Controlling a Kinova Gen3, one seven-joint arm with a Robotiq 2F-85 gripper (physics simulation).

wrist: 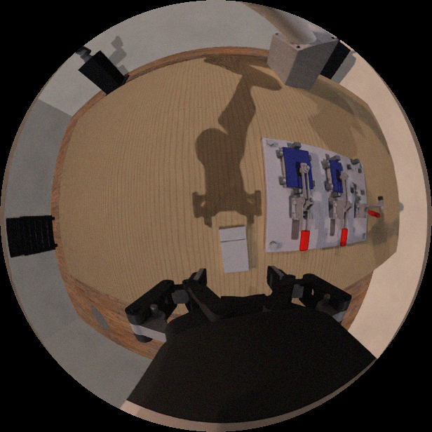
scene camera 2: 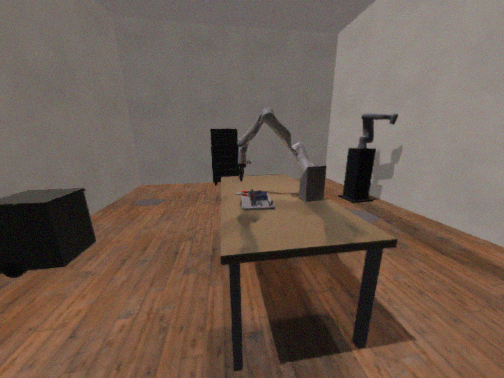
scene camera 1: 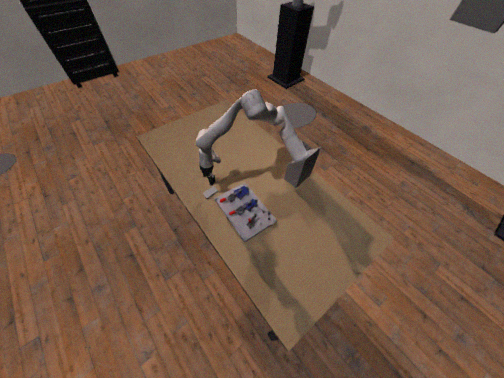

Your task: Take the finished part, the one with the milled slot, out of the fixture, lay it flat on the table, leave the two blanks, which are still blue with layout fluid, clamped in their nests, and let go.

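Frame: origin at the arm's base, x back, y up, z left, level; millimetres.
Seen in the pictures: gripper, fingertip midpoint: (scene camera 2: 240,180) (scene camera 1: 208,180); arm's base, origin of the base link: (scene camera 2: 309,174) (scene camera 1: 299,157).
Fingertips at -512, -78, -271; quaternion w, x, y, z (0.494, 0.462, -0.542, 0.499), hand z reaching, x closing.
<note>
Offsets run from my fingertips to a thing's middle, as dx, dy, dz. "spot": to the spot under its first point. Level surfaces: height alone.
The finished part @(-2, -120, +1) (scene camera 1: 210,192) (wrist: 235,256), a pale grey block with a slot line across it, lies flat on the table @(dy -125) (scene camera 1: 300,250) (scene camera 2: 300,227) (wrist: 125,200) beside the fixture plate @(spot: -23, -110, +379) (scene camera 1: 245,234) (wrist: 276,215). My gripper (scene camera 1: 212,181) (scene camera 2: 241,178) (wrist: 236,275) is open and empty, raised above the table near the part; its fingers are apart from the part. One blue blank @(+143, -96, +145) (scene camera 1: 243,191) (wrist: 291,167) sits in its nest under a clamp arm. The other blue blank @(+125, -94, +254) (scene camera 1: 252,203) (wrist: 334,175) sits in the middle nest, also under a clamp arm.
Two red clamp handles (wrist: 304,240) (wrist: 344,237) stick out toward the part's side of the plate. The third nest (wrist: 356,189) holds no blank, and its clamp's red handle (wrist: 373,213) stands raised. The arm's grey base block (scene camera 1: 302,167) (scene camera 2: 312,183) (wrist: 295,62) stands across the table.
</note>
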